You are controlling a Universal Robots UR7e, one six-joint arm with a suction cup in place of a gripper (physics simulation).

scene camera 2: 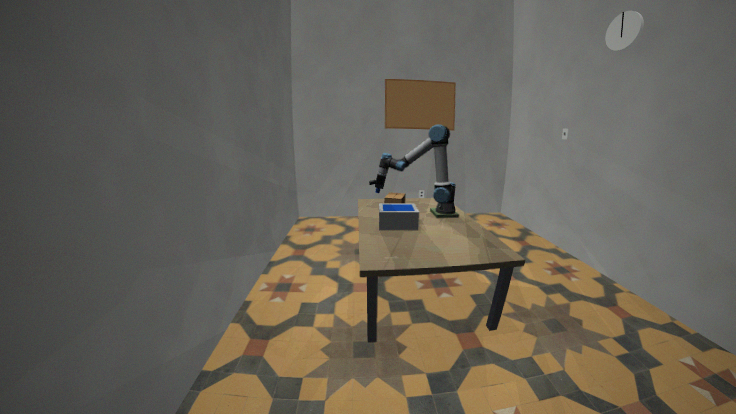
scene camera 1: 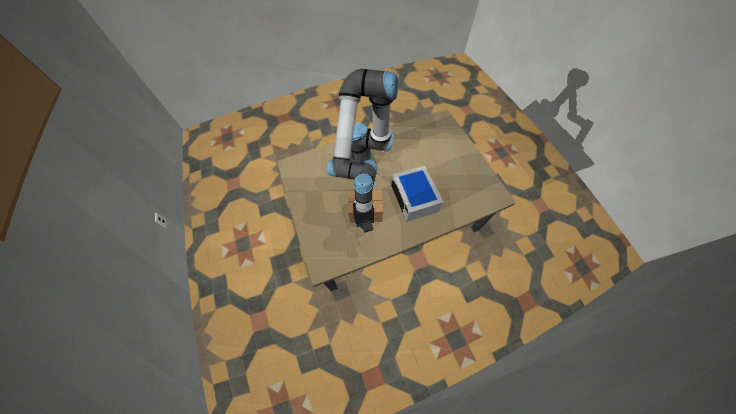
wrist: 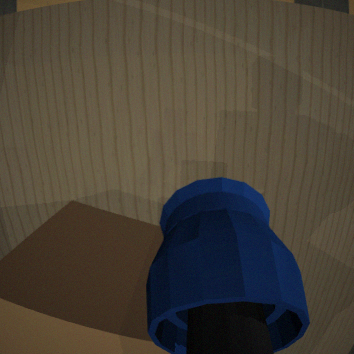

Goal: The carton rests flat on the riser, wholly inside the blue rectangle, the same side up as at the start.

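Seen in the pictures: hand at its tool point: point(scene camera 2: 377, 192) point(wrist: 214, 225); arm's base at its link origin: point(scene camera 2: 445, 211) point(scene camera 1: 358, 154).
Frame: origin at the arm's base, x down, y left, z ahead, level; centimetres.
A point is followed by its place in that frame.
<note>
The brown carton point(scene camera 1: 378, 211) {y -1.7, x -10.3, z 46.7 cm} point(scene camera 2: 395, 197) {y -0.1, x -10.5, z 39.2 cm} point(wrist: 100, 265) {y -5.3, x -5.7, z 46.0 cm} sits flat on the table, beside the riser; the arm hides its middle in scene camera 1. The riser point(scene camera 1: 425, 211) {y 23.9, x -4.3, z 51.3 cm} point(scene camera 2: 398, 220) {y 33.2, x -4.0, z 39.0 cm} is a grey-white box with a blue rectangle point(scene camera 1: 417, 188) {y 23.1, x -9.5, z 39.1 cm} point(scene camera 2: 398, 208) {y 25.2, x -9.5, z 38.6 cm} on its top. My gripper point(scene camera 1: 362, 227) point(scene camera 2: 377, 190) point(wrist: 215, 200), a blue suction cup, is open and holds nothing. In scene camera 2 it hangs tilted, above and to the left of the carton, apart from it. In the wrist view the cup hides part of the carton.
The wooden table point(scene camera 1: 463, 159) {y 65.3, x 2.5, z 20.8 cm} point(scene camera 2: 437, 252) {y 64.7, x 2.5, z 20.2 cm} bears the carton, the riser and the arm's base point(scene camera 2: 444, 211) {y 6.9, x -1.9, z 2.6 cm}. The riser stands right of the carton in scene camera 1 and nearer the camera in scene camera 2. The table's long edge runs beyond the cup.
</note>
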